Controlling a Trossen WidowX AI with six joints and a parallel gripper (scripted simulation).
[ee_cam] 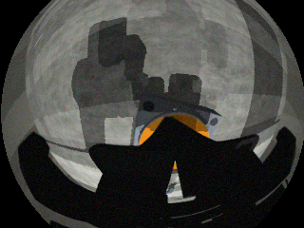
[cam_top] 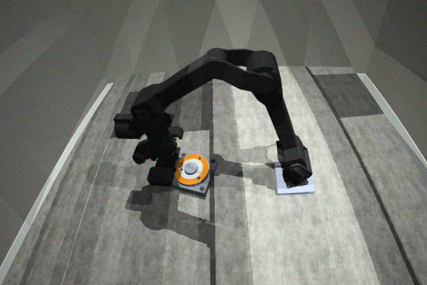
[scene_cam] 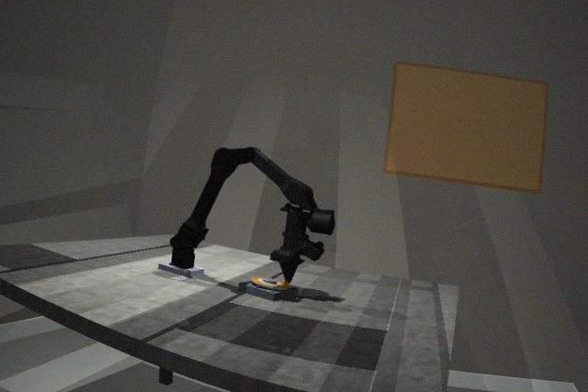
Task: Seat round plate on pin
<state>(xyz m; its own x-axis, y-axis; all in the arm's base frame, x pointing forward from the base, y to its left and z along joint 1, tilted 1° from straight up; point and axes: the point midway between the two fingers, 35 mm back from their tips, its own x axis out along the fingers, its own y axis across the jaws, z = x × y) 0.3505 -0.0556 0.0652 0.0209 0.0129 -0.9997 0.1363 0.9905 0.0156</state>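
Right now my gripper tip is 5 cm past the grey base, 2 cm above it and 1 cm to the left of it.
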